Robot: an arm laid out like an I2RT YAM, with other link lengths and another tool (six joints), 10 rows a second.
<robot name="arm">
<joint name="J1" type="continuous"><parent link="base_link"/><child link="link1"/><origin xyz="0.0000 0.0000 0.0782"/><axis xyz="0 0 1"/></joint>
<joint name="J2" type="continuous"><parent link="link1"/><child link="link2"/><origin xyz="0.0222 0.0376 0.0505" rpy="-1.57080 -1.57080 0.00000"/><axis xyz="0 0 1"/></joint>
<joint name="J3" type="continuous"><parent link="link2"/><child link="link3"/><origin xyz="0.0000 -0.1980 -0.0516" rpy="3.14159 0.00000 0.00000"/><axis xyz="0 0 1"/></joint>
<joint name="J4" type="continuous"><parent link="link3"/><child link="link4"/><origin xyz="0.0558 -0.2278 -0.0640" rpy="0.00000 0.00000 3.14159"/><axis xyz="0 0 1"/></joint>
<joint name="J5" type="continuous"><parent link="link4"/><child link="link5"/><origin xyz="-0.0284 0.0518 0.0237" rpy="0.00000 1.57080 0.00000"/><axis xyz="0 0 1"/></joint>
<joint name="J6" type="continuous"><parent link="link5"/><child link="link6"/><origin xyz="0.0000 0.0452 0.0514" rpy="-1.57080 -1.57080 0.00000"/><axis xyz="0 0 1"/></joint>
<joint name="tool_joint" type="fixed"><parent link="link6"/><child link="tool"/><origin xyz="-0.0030 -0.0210 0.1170" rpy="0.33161 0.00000 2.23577"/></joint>
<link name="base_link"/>
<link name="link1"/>
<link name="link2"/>
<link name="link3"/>
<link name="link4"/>
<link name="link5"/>
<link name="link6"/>
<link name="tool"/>
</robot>
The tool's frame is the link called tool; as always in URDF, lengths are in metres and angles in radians. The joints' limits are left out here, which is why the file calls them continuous.
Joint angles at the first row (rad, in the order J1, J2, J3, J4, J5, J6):
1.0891 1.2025 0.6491 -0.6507 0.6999 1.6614
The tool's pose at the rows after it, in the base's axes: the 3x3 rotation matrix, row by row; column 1 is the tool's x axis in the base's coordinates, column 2 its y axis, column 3 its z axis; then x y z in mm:
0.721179 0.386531 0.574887; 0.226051 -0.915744 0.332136; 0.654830 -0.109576 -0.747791; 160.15 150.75 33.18
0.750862 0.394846 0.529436; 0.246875 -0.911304 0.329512; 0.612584 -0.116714 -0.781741; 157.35 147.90 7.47
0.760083 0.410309 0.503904; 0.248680 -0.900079 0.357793; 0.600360 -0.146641 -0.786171; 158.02 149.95 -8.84
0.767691 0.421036 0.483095; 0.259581 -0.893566 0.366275; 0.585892 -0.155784 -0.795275; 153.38 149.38 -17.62
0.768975 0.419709 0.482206; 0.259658 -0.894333 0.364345; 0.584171 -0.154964 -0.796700; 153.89 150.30 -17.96
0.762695 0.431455 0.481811; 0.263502 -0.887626 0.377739; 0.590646 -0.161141 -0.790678; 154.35 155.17 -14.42
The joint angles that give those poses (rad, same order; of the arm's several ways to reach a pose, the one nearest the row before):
1.0784 1.2639 0.5848 -0.4731 0.6216 1.6138
1.0524 1.3359 0.5371 -0.3763 0.5694 1.5863
1.0263 1.3759 0.4971 -0.2705 0.5217 1.5510
1.0308 1.3943 0.4740 -0.2363 0.5016 1.5478
1.0308 1.4051 0.4816 -0.2362 0.5016 1.5493
1.0400 1.3990 0.4939 -0.2423 0.5001 1.5462

